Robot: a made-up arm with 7 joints. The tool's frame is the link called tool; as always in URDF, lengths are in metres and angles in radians.
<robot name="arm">
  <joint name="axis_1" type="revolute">
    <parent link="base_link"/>
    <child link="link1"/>
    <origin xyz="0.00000 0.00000 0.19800" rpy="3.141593 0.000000 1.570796"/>
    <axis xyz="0 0 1"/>
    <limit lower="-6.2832" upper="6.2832"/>
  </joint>
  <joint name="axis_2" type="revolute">
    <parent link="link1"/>
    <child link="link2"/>
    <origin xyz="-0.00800 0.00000 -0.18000" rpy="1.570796 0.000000 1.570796"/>
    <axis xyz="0 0 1"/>
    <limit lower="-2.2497" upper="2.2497"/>
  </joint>
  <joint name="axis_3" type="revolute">
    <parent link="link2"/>
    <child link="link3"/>
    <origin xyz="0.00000 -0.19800 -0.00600" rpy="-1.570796 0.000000 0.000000"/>
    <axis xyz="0 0 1"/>
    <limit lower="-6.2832" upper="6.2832"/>
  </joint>
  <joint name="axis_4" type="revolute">
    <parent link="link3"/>
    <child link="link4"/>
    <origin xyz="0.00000 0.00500 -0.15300" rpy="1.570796 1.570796 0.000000"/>
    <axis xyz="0 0 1"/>
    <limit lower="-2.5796" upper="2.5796"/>
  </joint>
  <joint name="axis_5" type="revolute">
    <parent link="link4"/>
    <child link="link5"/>
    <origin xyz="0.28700 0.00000 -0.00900" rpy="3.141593 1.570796 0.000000"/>
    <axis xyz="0 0 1"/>
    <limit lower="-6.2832" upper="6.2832"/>
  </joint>
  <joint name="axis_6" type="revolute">
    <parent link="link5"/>
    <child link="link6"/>
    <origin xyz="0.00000 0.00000 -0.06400" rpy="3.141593 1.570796 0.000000"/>
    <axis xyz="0 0 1"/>
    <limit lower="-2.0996" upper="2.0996"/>
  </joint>
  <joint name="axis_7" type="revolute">
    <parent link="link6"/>
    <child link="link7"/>
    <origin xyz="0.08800 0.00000 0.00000" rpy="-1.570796 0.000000 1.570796"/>
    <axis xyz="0 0 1"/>
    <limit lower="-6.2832" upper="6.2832"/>
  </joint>
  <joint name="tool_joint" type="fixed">
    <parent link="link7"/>
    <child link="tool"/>
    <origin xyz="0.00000 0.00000 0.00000" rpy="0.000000 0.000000 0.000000"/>
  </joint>
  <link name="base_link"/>
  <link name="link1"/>
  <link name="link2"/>
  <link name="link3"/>
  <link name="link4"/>
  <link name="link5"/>
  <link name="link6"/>
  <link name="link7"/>
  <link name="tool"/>
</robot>
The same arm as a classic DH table. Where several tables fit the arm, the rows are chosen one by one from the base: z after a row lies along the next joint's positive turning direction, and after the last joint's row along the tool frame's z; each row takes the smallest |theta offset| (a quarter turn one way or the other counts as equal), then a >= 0, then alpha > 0; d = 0 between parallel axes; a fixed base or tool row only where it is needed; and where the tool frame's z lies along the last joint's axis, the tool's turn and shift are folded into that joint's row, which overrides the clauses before.
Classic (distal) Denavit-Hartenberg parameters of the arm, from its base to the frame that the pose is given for. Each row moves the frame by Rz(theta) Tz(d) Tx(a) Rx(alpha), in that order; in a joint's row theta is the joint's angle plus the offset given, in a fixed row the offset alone. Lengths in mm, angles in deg.
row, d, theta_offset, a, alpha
base (fixed), 0, 0, 0, 180
axis_1, -378, 0, 0, 90
axis_2, -14, 0, 0, -90
axis_3, -351, 0, 0, 90
axis_4, -14, 0, 0, -90
axis_5, -351, 0, 0, 90
axis_6, 0, 0, 0, -90
axis_7, -88, 0, 0, 0
Joint limits (deg, base to tool): -360..360 -128.9..128.9 -360..360 -147.8..147.8 -360..360 -120.3..120.3 -360..360

